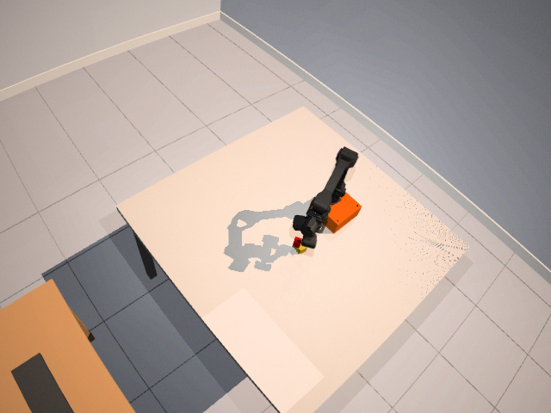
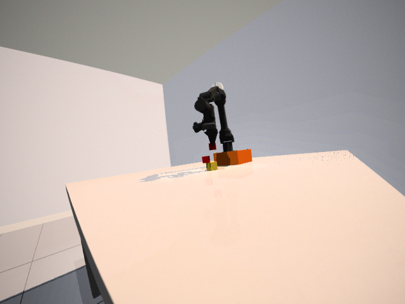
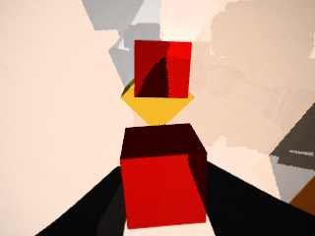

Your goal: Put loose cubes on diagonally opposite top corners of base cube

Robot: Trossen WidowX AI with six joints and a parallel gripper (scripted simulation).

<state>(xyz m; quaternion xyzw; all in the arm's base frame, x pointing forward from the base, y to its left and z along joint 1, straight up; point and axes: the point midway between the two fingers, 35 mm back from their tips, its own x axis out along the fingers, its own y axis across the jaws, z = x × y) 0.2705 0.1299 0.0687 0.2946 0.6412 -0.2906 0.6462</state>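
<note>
Now: the yellow base cube 10 cm below my gripper tip, 1 cm to the right of it and 1 cm ahead of it.
</note>
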